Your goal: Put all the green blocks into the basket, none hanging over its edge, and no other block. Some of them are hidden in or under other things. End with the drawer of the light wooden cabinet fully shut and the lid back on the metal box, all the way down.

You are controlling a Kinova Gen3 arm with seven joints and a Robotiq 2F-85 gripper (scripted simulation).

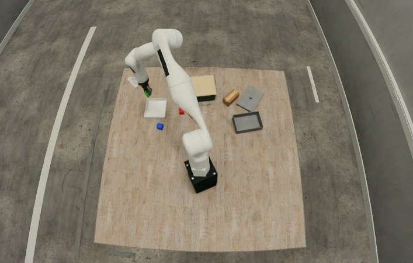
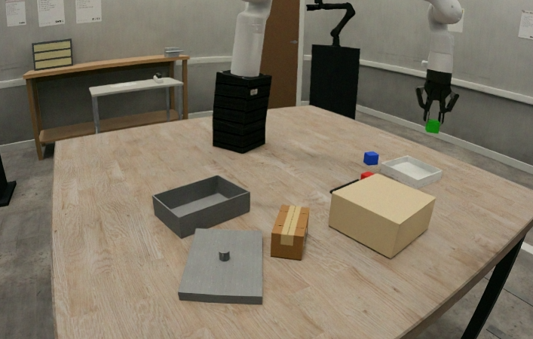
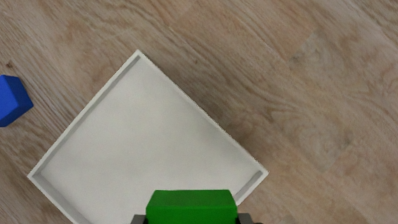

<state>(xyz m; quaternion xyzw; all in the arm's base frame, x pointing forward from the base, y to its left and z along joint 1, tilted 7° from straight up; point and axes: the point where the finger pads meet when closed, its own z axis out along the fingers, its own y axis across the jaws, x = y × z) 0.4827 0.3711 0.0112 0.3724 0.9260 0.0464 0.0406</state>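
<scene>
Right now the white basket is 18 cm below my hand, 3 cm to the right of it and 3 cm behind it. Also, from my hand: light wooden cabinet (35 cm to the right, 15 cm below, 13 cm ahead); then red block (21 cm to the right, 17 cm below, 4 cm behind); then drawer (35 cm to the right, 15 cm below, 11 cm ahead).
</scene>
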